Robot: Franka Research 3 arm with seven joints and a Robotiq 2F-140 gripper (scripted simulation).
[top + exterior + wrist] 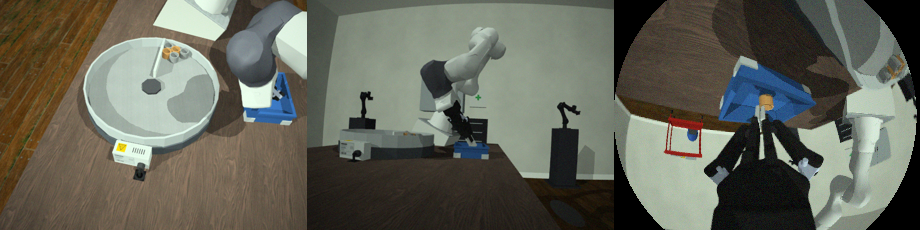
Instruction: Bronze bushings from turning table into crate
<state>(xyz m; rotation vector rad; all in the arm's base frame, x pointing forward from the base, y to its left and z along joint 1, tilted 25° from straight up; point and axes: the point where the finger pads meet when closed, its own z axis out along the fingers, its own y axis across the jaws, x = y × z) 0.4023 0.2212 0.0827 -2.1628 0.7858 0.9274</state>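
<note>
The blue crate lies 4 cm below my hand and 2 cm behind it. Also, from my hand: round turning table: 38 cm to the right, 4 cm ahead, 1 cm below.
</note>
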